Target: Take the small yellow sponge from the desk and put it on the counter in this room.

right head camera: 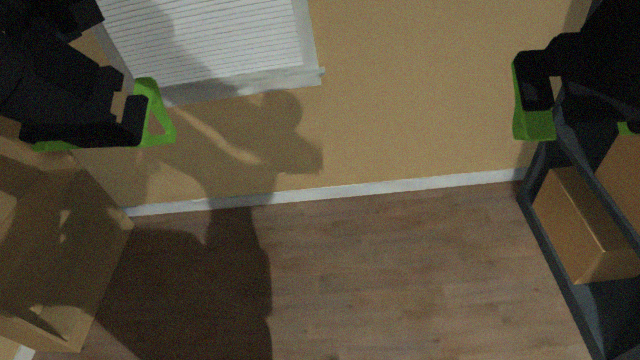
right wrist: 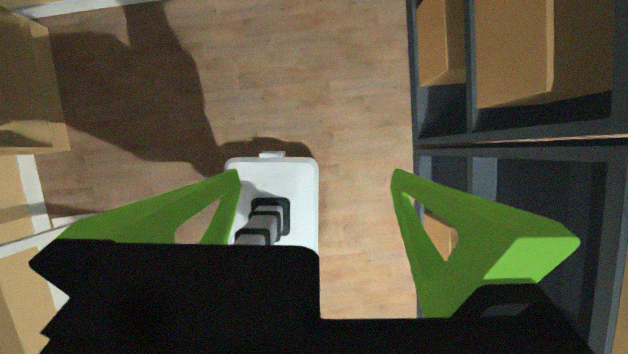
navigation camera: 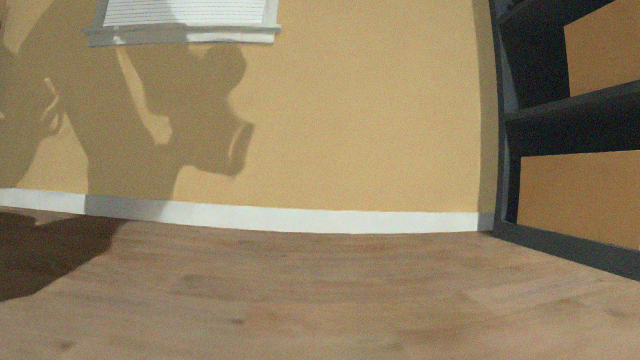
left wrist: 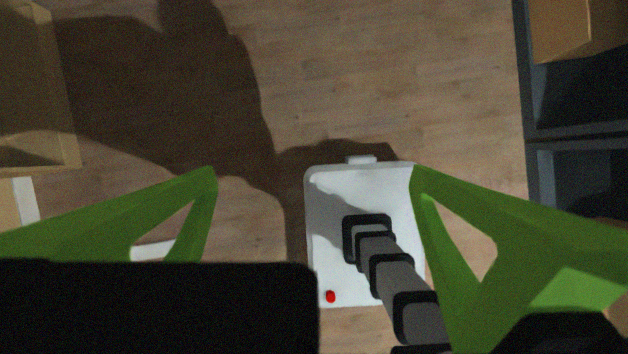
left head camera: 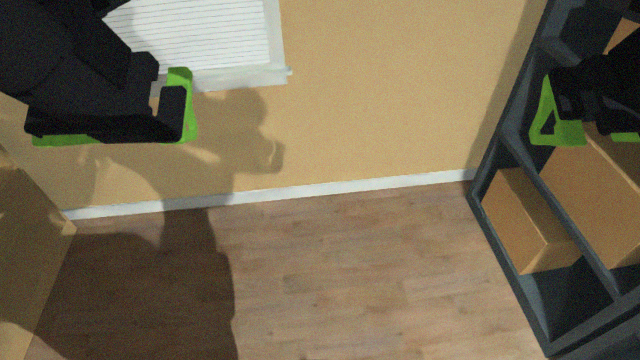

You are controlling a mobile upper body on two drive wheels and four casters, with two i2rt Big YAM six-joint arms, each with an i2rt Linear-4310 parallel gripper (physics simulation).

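Frame: origin at the left arm's base, x ahead, y right, z down, level; millimetres.
Where they show: left gripper, fingertip midpoint: (right head camera: 139,138) (left wrist: 313,176) (left head camera: 152,134); right gripper, fingertip midpoint: (right head camera: 567,130) (right wrist: 315,177) (left head camera: 572,136).
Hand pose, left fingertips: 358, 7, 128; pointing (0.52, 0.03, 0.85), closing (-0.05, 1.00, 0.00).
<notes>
After its pixels a point has its place, as x, y, z.
The small yellow sponge does not show in any view. I cannot identify the desk or the counter. A tan wooden piece of furniture (left head camera: 30,250) {949, -1388, 1310} (right head camera: 50,250) {809, -1503, 1175} (left wrist: 25,75) {824, -1336, 1309} (right wrist: 25,75) {832, -1328, 1310}, partly in shadow, stands at the left; I cannot tell what it is. My left gripper (left head camera: 115,142) (right head camera: 107,145) (left wrist: 313,176) {358, 7, 128} is open and empty, held high in front of the wall. My right gripper (left head camera: 597,140) (right head camera: 582,135) {342, 452, 134} (right wrist: 315,177) {342, 452, 134} is open and empty, near the shelf unit in the left head camera view.
A dark grey shelf unit (left head camera: 510,270) {792, 1085, 1348} (left wrist: 522,100) {597, 1103, 1397} (right wrist: 470,100) {571, 1105, 884} (navigation camera: 575,250) {921, 1073, 1373} with cardboard boxes (left head camera: 515,220) {948, 1091, 1153} (right head camera: 570,225) {940, 1091, 1148} (navigation camera: 580,195) {938, 1092, 1199} stands at the right. A tan wall (left head camera: 380,100) {1408, 474, 787} (navigation camera: 370,125) {1407, 467, 972} with a window (left head camera: 225,35) {1343, -167, 423} (navigation camera: 190,12) {1328, -336, 503} is ahead. My white base (left wrist: 370,185) {229, 250, 1150} (right wrist: 300,185) {172, 388, 1150} stands on the wooden floor.
</notes>
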